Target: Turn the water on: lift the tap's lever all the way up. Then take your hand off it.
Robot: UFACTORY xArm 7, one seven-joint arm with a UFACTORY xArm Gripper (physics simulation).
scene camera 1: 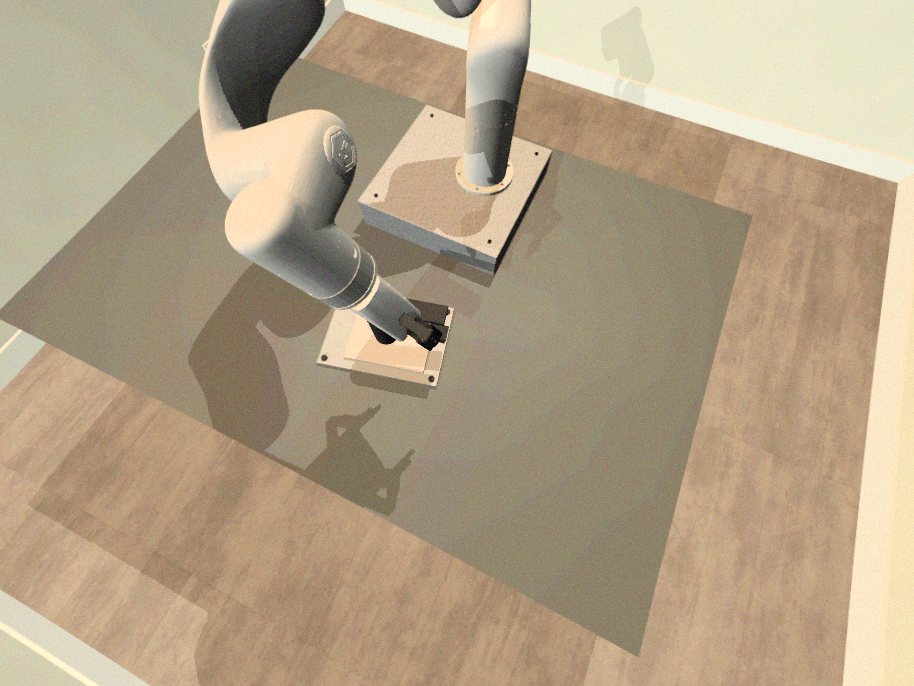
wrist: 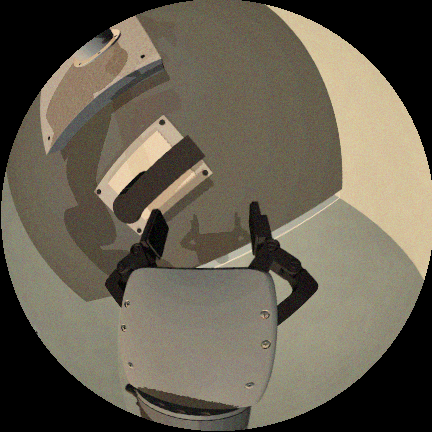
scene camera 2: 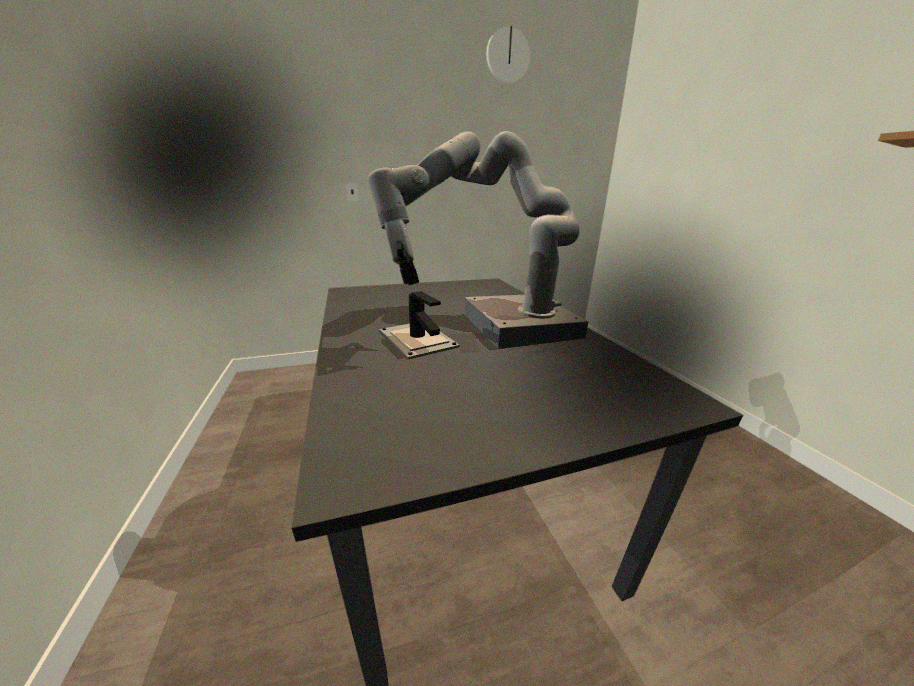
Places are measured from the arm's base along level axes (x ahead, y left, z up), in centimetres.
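Where they show: gripper, fingertip midpoint: [scene camera 1: 414,326] [wrist: 204,214] [scene camera 2: 412,283]; arm's base, link origin: [scene camera 1: 484,173] [scene camera 2: 536,312].
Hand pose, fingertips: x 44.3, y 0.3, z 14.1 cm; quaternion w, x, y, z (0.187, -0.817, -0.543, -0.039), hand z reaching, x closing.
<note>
Things, the pixels of their top centre, and the offset from my fingertips. "spot": a spot on its surface instead. Level surfaces: height alone.
- black tap, surface spot: [scene camera 2: 416,317] spot: dx -3.1, dy -6.4, dz -12.2 cm
- lever, top centre: [wrist: 155,179] [scene camera 1: 409,308] [scene camera 2: 425,296] dx -4.8, dy -3.0, dz -5.1 cm
- spout, top centre: [scene camera 2: 426,316] dx -4.9, dy -2.3, dz -10.7 cm
- dark table, surface height: dz -20.6 cm
The black tap [scene camera 2: 416,317] stands upright on a pale plate [scene camera 1: 332,352] [scene camera 2: 397,347] [wrist: 172,129]. Its upper bar, the lever [scene camera 2: 425,298] [wrist: 160,180], lies roughly level above the lower bar, the spout [scene camera 2: 428,324]. In scene camera 1 the arm and gripper hide much of the tap. My gripper [scene camera 1: 435,341] [scene camera 2: 410,282] [wrist: 204,214] is open and empty, with its fingers pointing down. It hangs a little above the tap, apart from the lever. In the wrist view the left finger is close beside the rounded end of the lever, which lies outside the gap between the fingers.
The arm's square base block [scene camera 1: 398,177] [scene camera 2: 542,333] [wrist: 75,100] stands near the plate. The dark table [scene camera 1: 575,369] [scene camera 2: 472,413] [wrist: 260,100] carries both, and its edge lies beyond the plate on the side away from the base block. Shadows of the arm and gripper fall on the table.
</note>
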